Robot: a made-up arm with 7 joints.
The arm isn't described. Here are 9 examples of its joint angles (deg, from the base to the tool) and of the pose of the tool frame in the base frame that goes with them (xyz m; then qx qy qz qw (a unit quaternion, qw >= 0)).
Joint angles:
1: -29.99 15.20 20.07 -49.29 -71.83 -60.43 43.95
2: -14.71 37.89 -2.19 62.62 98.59 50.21 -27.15
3: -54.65 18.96 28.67 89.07 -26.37 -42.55 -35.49
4: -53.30 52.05 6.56 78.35 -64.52 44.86 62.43
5: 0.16 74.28 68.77 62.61 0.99 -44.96 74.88
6: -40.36 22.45 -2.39 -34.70 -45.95 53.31 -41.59
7: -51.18 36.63 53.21 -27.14 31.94 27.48 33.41
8: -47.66 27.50 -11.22 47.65 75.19 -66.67 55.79
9: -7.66 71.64 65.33 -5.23 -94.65 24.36 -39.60
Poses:
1: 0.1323 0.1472 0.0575 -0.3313 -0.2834 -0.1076 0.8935
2: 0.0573 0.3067 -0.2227 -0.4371 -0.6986 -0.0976 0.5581
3: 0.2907 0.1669 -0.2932 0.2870 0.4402 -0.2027 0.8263
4: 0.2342 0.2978 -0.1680 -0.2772 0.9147 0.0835 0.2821
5: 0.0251 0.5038 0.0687 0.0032 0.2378 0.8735 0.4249
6: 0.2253 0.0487 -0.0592 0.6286 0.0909 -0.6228 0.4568
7: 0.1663 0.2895 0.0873 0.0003 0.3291 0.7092 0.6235
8: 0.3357 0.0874 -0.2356 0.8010 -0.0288 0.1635 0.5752
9: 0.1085 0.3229 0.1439 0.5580 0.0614 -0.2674 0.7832
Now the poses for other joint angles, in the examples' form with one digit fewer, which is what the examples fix.
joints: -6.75 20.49 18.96 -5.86 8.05 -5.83 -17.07
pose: 0.162 0.208 -0.189 0.621 0.507 -0.031 0.596
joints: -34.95 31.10 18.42 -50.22 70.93 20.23 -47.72
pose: 0.140 0.153 0.059 0.707 0.452 0.440 0.319
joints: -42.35 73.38 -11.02 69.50 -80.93 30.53 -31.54
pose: 0.143 0.401 -0.067 0.084 0.622 -0.261 0.733
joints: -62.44 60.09 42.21 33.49 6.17 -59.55 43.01
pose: 0.225 0.348 0.179 0.150 -0.116 0.653 0.733
